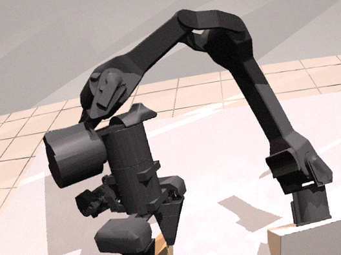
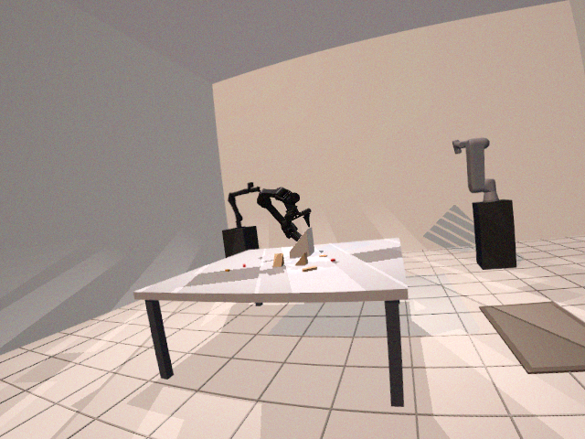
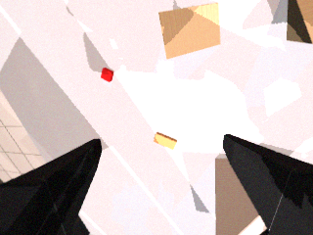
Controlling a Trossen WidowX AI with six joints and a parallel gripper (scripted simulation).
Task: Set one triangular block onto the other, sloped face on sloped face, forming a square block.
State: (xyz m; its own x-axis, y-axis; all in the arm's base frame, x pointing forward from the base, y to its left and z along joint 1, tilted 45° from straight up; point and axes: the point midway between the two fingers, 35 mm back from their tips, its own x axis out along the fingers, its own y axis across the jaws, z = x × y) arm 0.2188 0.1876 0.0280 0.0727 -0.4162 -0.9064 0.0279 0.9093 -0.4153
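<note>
The tan triangular block is 70 mm ahead of my gripper tip, 150 mm to the right of it and 170 mm below it. Round my gripper tip: wooden stick 220 mm ahead, 100 mm to the left, 180 mm below; small red cube 100 mm ahead, 380 mm to the right, 180 mm below.
</note>
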